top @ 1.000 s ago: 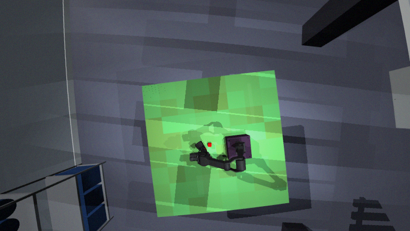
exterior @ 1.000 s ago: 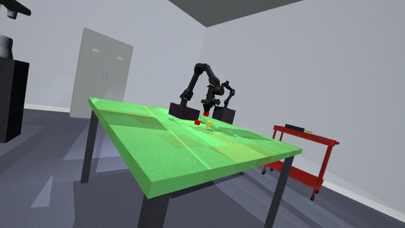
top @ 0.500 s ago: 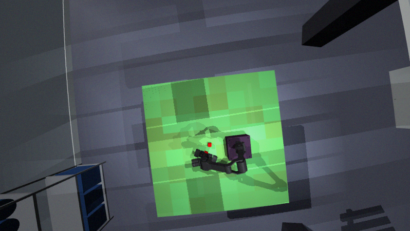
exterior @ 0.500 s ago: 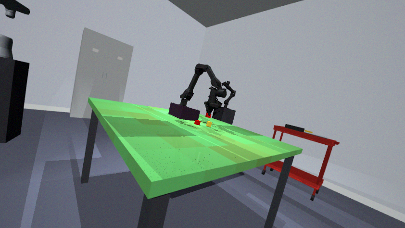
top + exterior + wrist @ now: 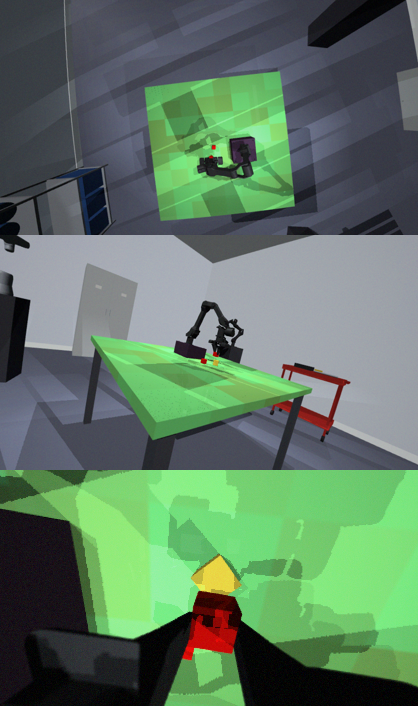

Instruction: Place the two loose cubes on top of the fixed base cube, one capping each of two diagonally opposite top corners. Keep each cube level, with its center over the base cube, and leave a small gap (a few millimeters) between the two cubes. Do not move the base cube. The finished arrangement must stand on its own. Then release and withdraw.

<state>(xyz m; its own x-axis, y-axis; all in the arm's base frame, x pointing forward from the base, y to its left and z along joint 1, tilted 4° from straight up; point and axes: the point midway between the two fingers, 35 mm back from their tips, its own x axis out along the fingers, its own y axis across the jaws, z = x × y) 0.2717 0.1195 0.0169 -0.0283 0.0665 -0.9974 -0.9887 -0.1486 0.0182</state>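
Now: gripper tip 2 cm to the right of the yellow base cube and 7 cm above it.
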